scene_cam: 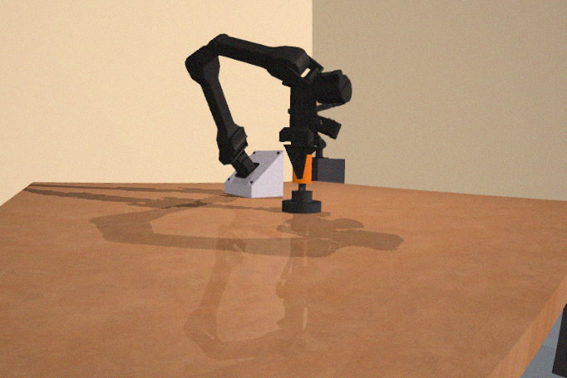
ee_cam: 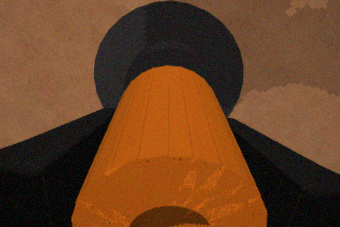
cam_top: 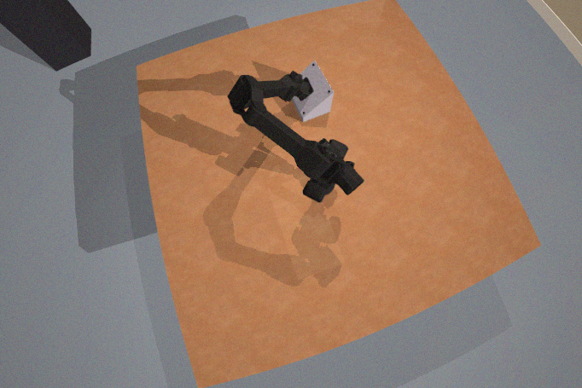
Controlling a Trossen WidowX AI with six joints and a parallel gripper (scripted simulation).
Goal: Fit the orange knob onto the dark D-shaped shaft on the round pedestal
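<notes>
My gripper tip is 2 cm below the orange knob. The rest, counted from my gripper tip: dark round pedestal: 4 cm below.
</notes>
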